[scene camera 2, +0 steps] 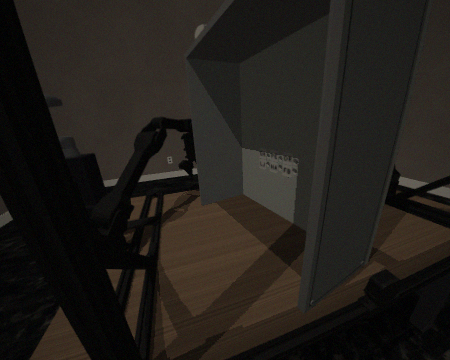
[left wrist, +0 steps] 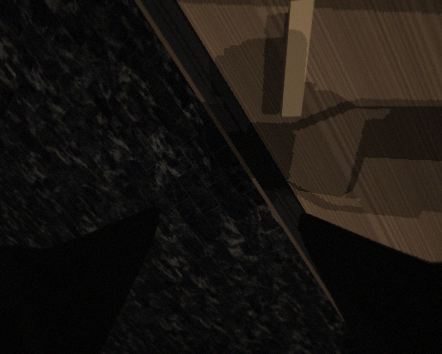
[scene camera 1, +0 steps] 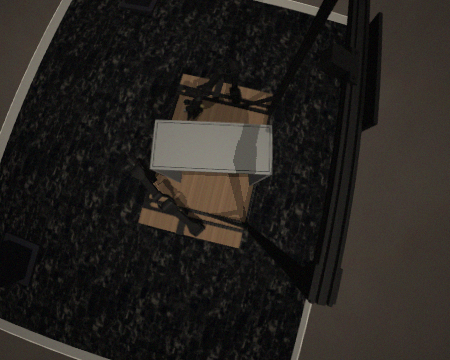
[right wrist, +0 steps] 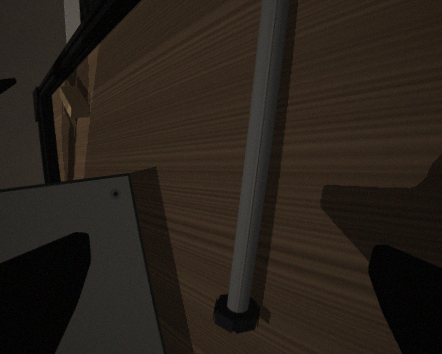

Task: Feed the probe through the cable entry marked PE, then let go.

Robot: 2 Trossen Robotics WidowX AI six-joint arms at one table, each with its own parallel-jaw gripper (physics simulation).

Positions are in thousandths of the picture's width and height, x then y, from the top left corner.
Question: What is my left gripper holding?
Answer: Nothing.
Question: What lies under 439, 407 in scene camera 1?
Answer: A grey cabinet.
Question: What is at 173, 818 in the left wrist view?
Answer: My left gripper.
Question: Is my right gripper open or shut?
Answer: Open.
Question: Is my left gripper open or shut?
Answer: Open.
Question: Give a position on a grey cabinet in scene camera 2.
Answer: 823, 165
